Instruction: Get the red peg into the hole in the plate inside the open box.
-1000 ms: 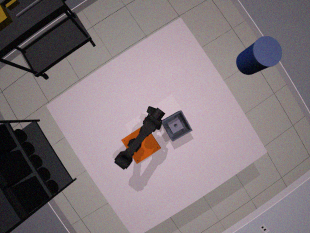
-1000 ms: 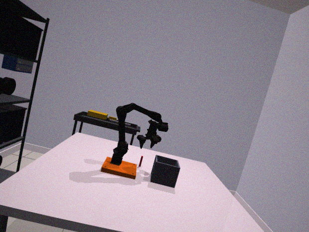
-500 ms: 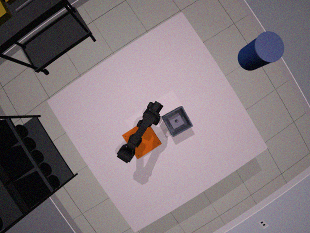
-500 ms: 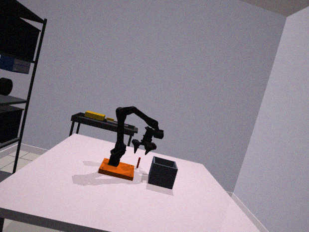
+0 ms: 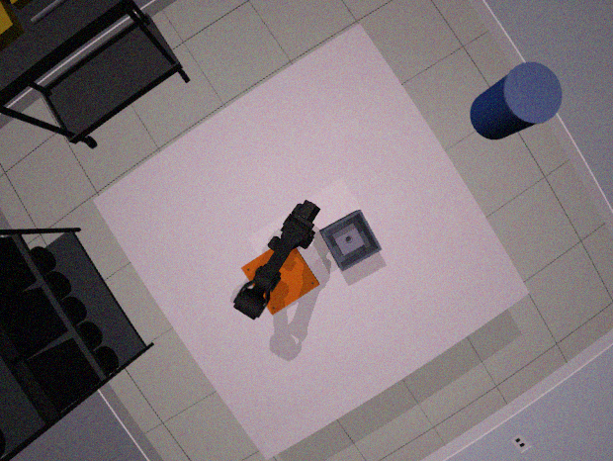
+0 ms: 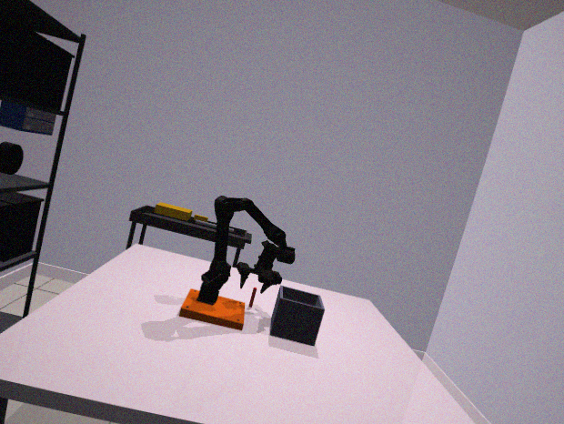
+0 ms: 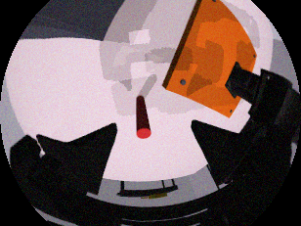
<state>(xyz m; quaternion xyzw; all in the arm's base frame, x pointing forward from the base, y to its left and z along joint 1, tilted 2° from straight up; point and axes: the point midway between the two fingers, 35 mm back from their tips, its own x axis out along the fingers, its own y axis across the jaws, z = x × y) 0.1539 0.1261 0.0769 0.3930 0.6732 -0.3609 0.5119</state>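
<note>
Right now my gripper tip is 20 mm above the red peg and 10 mm short of it. The rest, counted from my gripper tip: plate 190 mm ahead, 150 mm to the right, 20 mm below.
</note>
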